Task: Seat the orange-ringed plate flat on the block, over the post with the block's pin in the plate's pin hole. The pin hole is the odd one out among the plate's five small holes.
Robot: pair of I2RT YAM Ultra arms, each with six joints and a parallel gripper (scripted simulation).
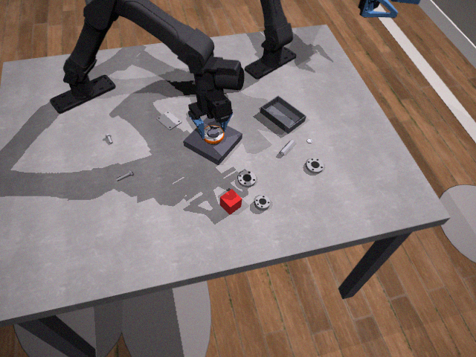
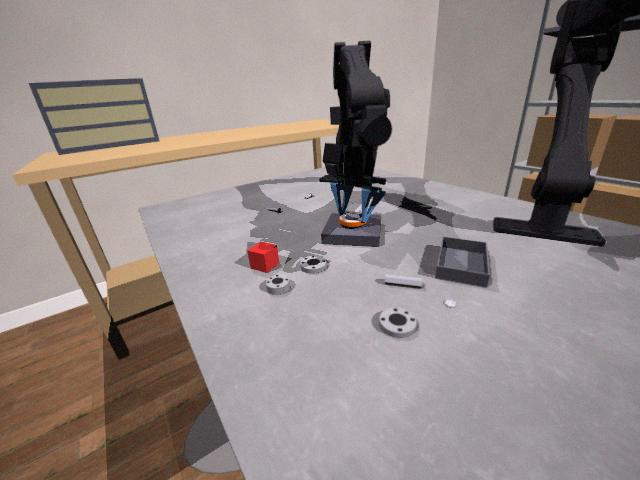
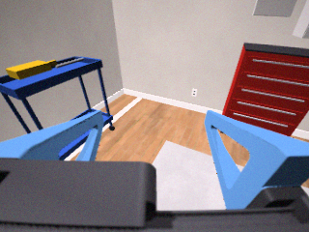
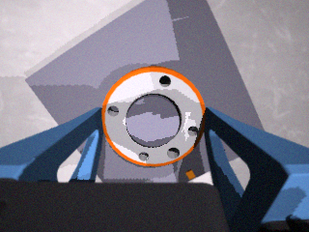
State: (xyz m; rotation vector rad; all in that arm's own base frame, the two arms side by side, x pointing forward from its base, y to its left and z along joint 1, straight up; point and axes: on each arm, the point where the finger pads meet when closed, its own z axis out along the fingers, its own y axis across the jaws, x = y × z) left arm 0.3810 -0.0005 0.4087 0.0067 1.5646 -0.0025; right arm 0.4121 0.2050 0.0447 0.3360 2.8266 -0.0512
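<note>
The dark block lies 2 cm to the right of my right hand, 2 cm below it and 2 cm behind it. Round my right hand: dark tray 24 cm to the left, 4 cm below, 4 cm behind; red cube 22 cm ahead, 2 cm below, 1 cm to the right; bolt 26 cm to the right, 6 cm ahead, 4 cm below.
</note>
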